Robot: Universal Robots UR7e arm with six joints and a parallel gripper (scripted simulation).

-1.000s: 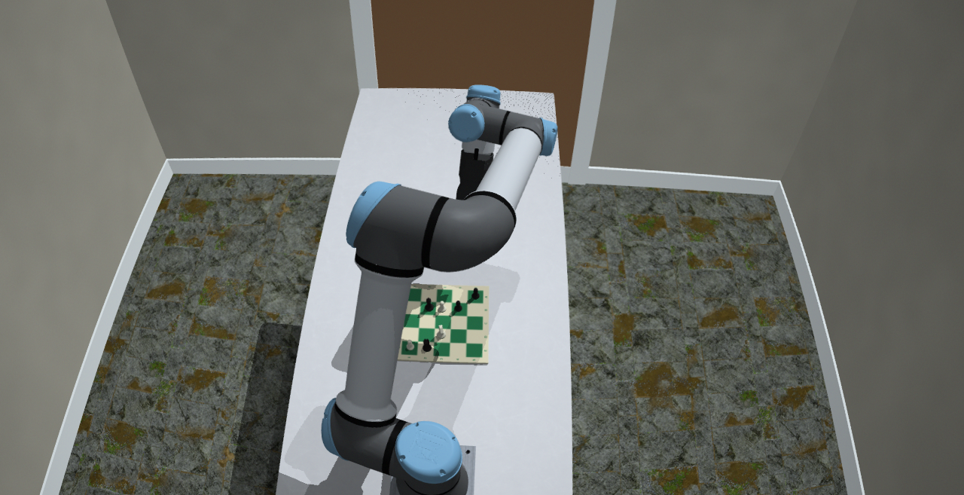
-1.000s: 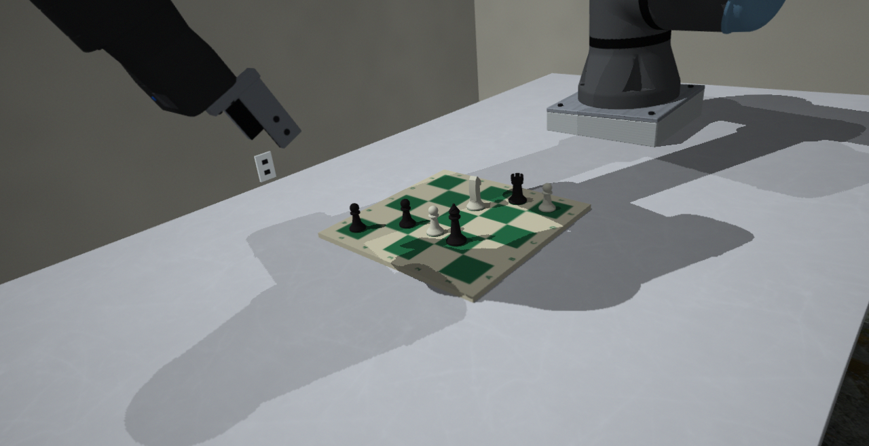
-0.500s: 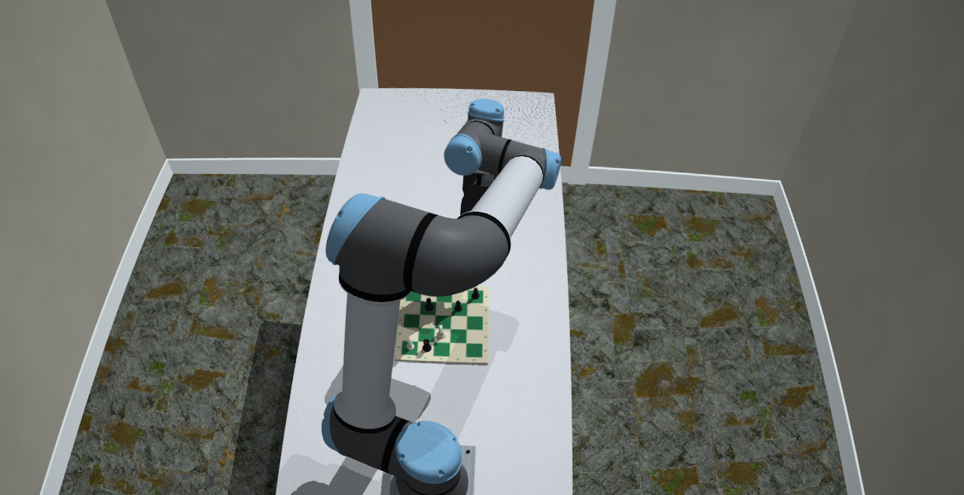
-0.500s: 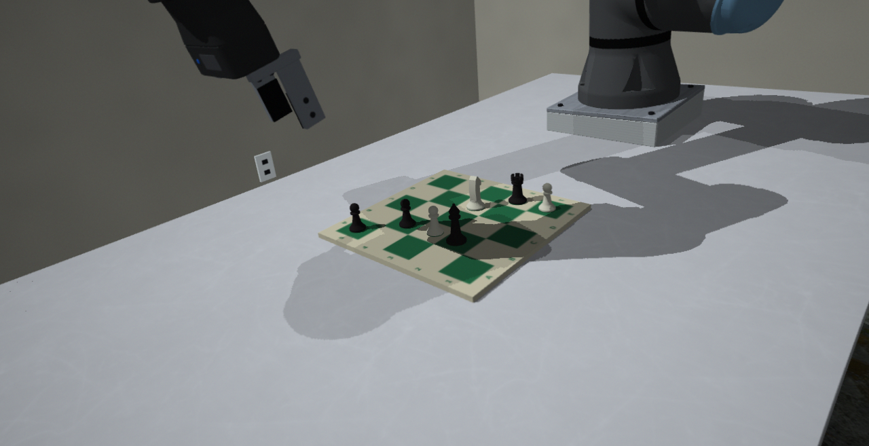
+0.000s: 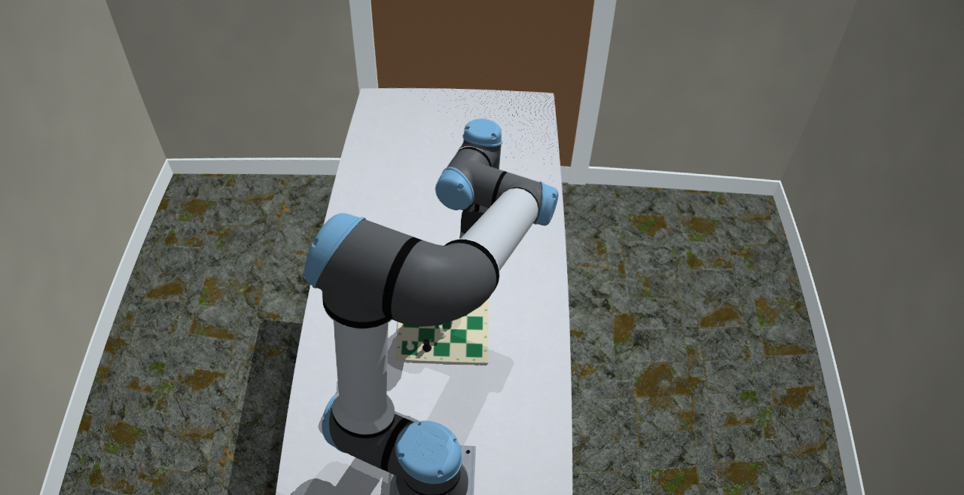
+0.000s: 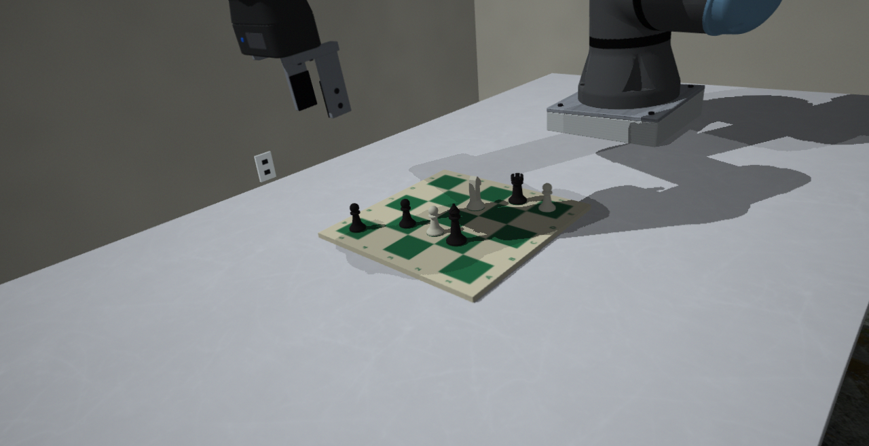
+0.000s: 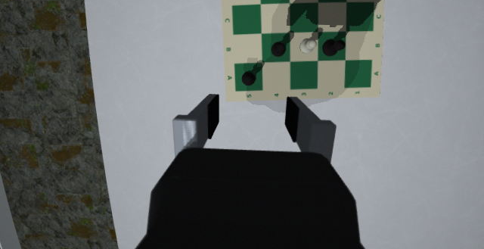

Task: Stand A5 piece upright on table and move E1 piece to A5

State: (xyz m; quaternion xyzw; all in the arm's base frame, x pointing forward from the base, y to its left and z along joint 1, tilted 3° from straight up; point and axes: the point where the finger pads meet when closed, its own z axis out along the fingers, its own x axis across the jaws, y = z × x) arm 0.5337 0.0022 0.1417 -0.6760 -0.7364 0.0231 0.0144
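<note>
The chessboard lies 11 cm behind my hand, 6 cm to the left of it and 16 cm below it. Also, from my hand: white knight (15 cm behind, 6 cm to the left, 14 cm below).
</note>
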